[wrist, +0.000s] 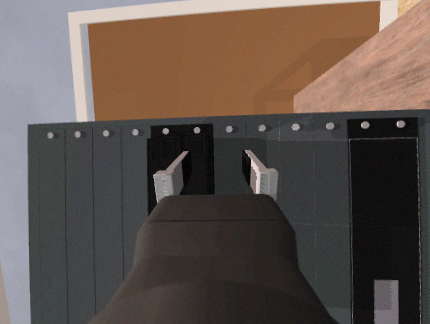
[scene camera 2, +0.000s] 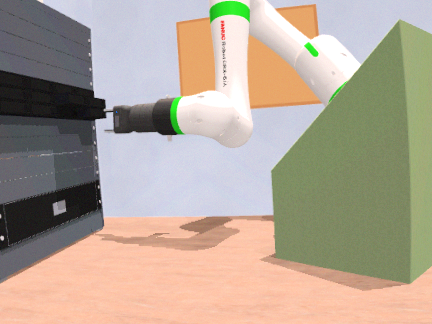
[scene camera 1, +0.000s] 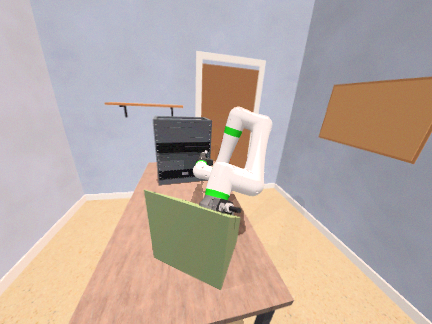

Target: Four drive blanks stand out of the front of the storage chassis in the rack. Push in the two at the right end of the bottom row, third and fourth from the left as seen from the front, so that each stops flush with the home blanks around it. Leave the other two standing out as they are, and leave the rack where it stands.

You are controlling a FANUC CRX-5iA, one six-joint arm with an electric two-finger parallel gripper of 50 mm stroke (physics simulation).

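Frame: origin at the arm's base, x up, y ahead, z left, level; centimetres.
Where they show: gripper, between the fingertips: [wrist: 216, 161] [scene camera 2: 106, 121] [scene camera 1: 206, 153]; arm's base, origin of its link: [scene camera 1: 212, 209].
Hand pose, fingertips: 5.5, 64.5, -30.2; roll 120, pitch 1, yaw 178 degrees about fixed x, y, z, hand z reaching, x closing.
Each offset is from my fingertips to the top centre of the thing, as dx, dy, dz. "pt": to the spot under its first point. Level surfaces: height alone.
The storage chassis [scene camera 1: 175, 147] [scene camera 2: 40, 97] [wrist: 181, 187] is the upper black band in the grey rack [scene camera 1: 182, 129] [scene camera 2: 45, 37] [wrist: 47, 225]. In scene camera 2, black drive blanks {pt +3.7, +1.5, +0.9} [scene camera 2: 99, 108] stand out past the rack's edge at the chassis's right end. In the wrist view their dark faces are hard to tell apart, so which ones stand out is unclear. My gripper [scene camera 1: 204, 153] [scene camera 2: 107, 120] [wrist: 216, 161] is open and empty, pointing at the rack front. Its fingers are one above the other: the upper is level with the chassis's lower part, very near the blanks; the lower is in front of the grey panels.
A black unit with a light label {pt -21.4, +10.5, +16.9} [scene camera 2: 59, 207] [wrist: 386, 300] is low in the rack. A green slanted block [scene camera 1: 192, 240] [scene camera 2: 350, 185] stands on the wooden table {dx -32.4} [scene camera 1: 115, 280] [scene camera 2: 165, 285]. A wall shelf [scene camera 1: 144, 105] is above and behind the rack.
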